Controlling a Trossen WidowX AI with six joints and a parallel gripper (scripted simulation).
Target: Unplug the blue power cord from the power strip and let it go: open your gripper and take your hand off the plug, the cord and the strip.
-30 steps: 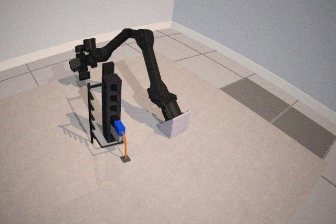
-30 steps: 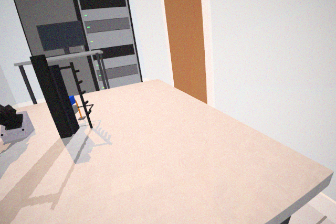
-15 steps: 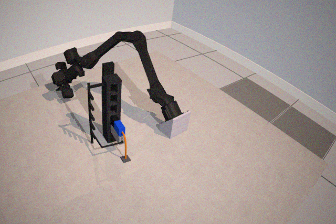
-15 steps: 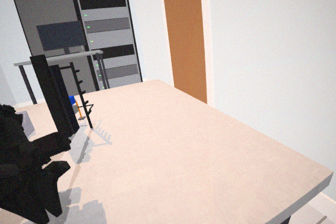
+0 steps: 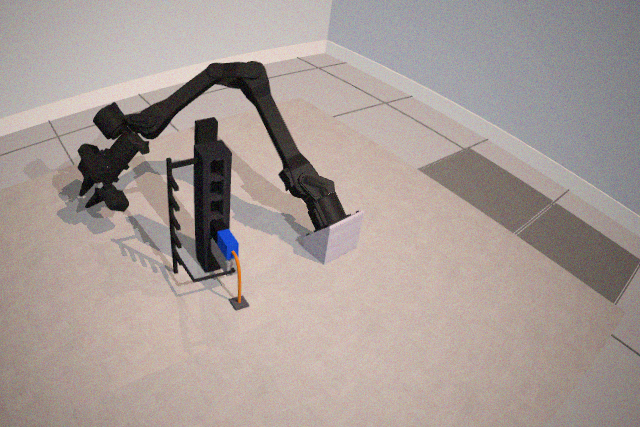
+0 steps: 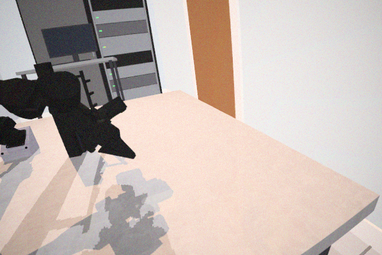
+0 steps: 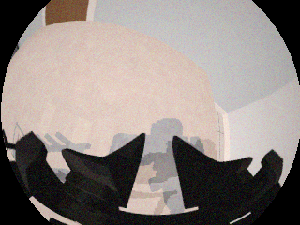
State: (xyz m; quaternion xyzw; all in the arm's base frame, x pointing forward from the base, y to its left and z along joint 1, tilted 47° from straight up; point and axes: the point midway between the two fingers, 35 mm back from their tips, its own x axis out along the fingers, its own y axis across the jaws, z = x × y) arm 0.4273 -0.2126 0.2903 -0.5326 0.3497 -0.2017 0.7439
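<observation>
My gripper tip is 330 mm to the right of the blue plug, 190 mm past it and 60 mm below it.
</observation>
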